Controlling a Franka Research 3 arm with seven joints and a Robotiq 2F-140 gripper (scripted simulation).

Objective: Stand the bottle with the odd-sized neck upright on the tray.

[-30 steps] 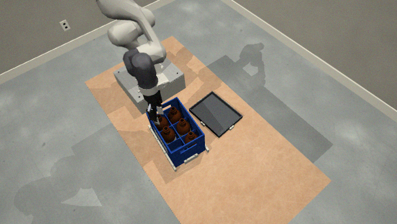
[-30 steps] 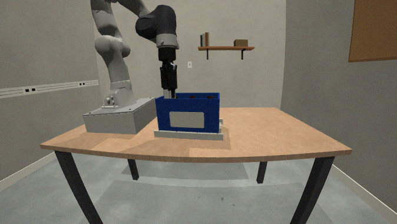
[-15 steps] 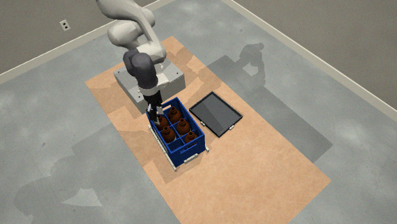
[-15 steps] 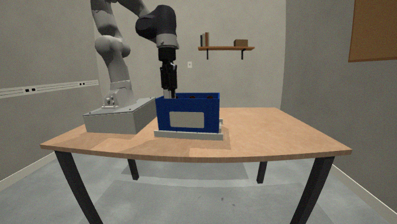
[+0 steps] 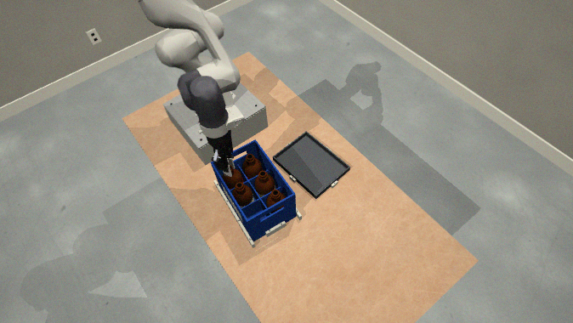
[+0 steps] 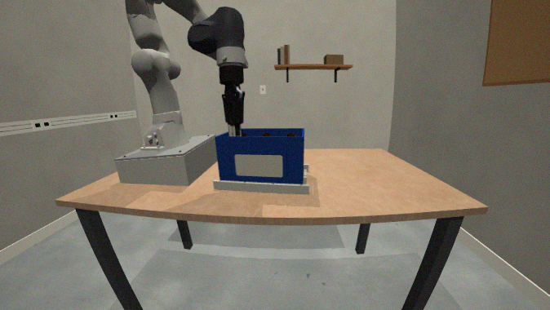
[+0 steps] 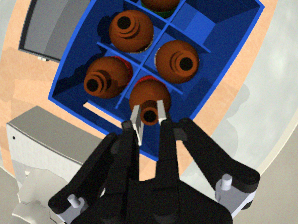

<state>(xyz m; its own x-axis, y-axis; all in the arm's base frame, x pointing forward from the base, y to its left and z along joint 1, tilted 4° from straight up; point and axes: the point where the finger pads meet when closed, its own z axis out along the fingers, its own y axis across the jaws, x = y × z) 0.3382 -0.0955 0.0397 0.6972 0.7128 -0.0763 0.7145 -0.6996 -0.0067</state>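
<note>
Now: hand 8 cm above the bottle. Also, from my hand: blue crate: 9 cm ahead, 5 cm to the left, 9 cm below; dark grey tray: 6 cm ahead, 31 cm to the left, 16 cm below.
</note>
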